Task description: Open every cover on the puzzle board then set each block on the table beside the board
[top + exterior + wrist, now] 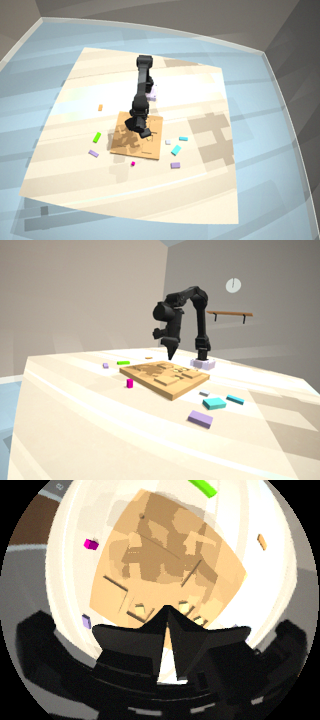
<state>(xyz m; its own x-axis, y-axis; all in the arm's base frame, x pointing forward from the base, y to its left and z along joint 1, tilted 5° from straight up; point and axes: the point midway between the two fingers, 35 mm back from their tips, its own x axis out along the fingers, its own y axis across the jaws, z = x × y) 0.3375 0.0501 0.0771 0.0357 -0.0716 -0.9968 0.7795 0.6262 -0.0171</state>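
The tan puzzle board is 1 cm ahead of my gripper tip and 6 cm below it. From my gripper tip the other things lie so: cyan block: 4 cm ahead, 25 cm to the left, 7 cm below; grey cube: 19 cm to the left, 7 cm below; magenta block: 20 cm ahead, 2 cm to the left, 6 cm below.
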